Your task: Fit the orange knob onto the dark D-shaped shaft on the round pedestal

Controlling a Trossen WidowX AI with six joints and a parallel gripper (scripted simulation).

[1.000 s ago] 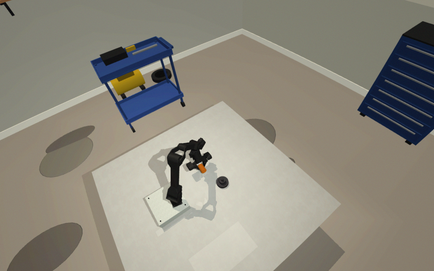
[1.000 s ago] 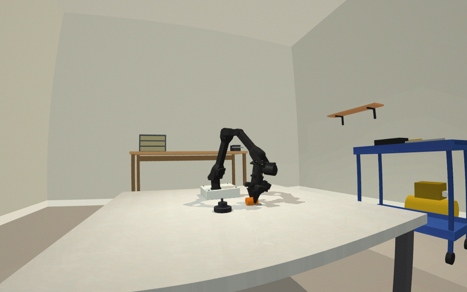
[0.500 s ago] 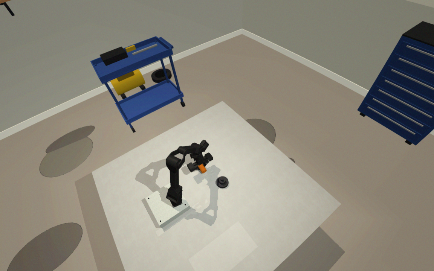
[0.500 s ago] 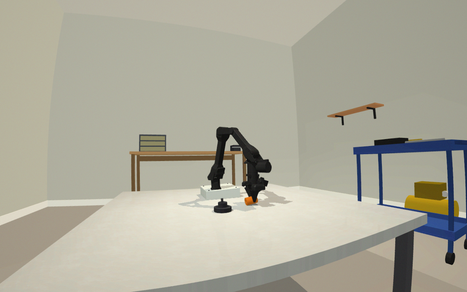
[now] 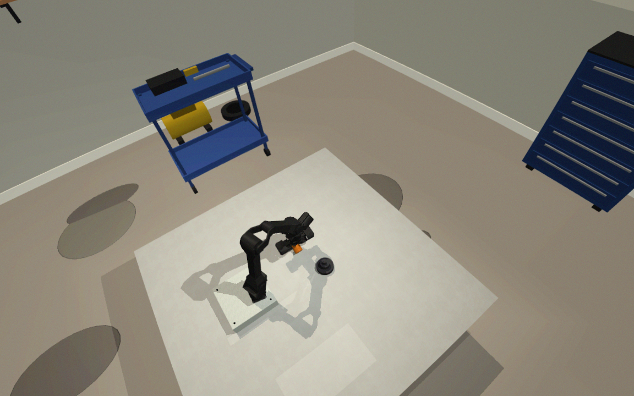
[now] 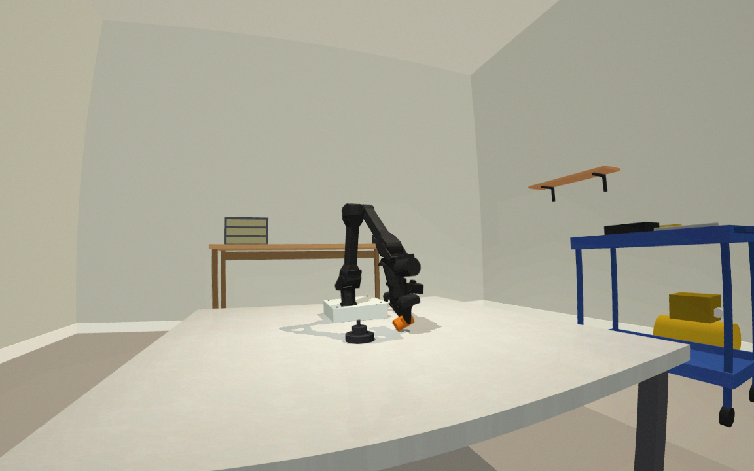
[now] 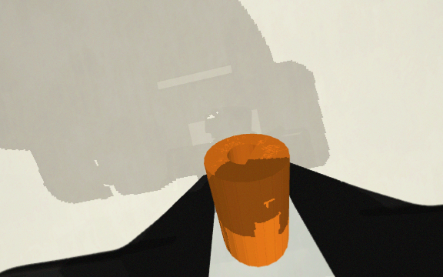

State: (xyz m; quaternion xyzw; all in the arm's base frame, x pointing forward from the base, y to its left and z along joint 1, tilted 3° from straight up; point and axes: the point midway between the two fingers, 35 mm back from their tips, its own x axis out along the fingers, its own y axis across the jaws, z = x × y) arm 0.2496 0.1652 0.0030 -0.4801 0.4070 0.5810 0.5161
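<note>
Right now the dark round pedestal is 9 cm ahead of my gripper tip and 17 cm to the right of it. The rest, counted from my gripper tip: orange knob: 1 cm to the right.
</note>
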